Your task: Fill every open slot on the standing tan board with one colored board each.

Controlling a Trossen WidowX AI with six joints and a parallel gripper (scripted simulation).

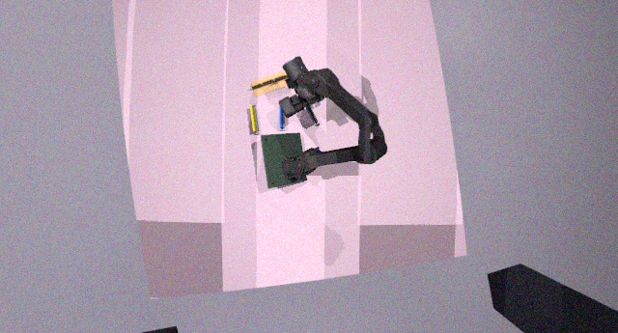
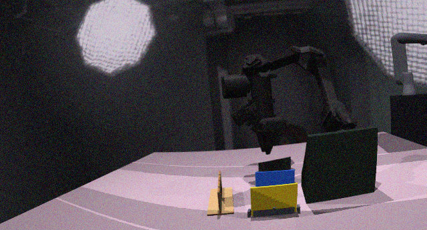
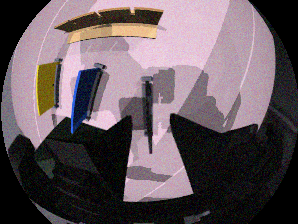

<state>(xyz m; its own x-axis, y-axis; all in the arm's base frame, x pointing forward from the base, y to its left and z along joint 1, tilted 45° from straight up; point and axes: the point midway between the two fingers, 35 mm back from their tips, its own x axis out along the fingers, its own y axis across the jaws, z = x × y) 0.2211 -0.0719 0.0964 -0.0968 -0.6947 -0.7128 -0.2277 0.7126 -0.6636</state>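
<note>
The black board is 70 mm below my gripper tip, 30 mm behind it and 10 mm to the right of it. Also, from my gripper tip: tan board: 120 mm ahead, 100 mm to the left, 70 mm below; then yellow board: 210 mm to the left, 70 mm below; then blue board: 100 mm to the left, 70 mm below, 20 mm behind.
</note>
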